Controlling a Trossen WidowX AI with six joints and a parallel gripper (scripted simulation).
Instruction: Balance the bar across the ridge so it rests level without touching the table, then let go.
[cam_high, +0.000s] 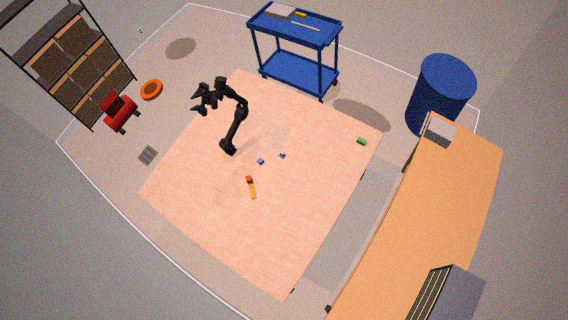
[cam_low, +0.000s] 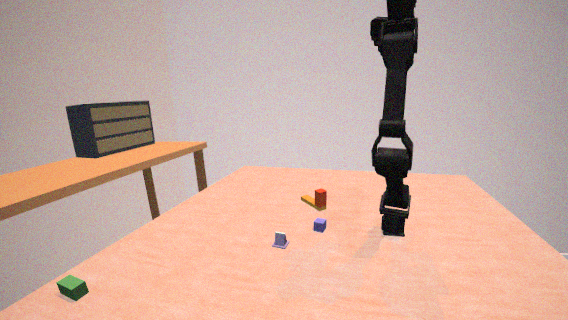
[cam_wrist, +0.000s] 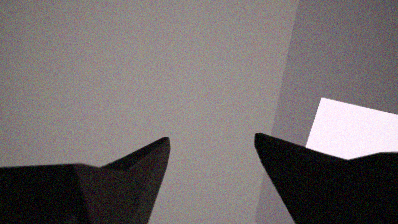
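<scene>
The purple cube lies 630 mm below my gripper tip, 240 mm ahead of it and 110 mm to the left of it. Round my gripper tip: green block 750 mm ahead, 630 mm below, 570 mm to the left.
</scene>
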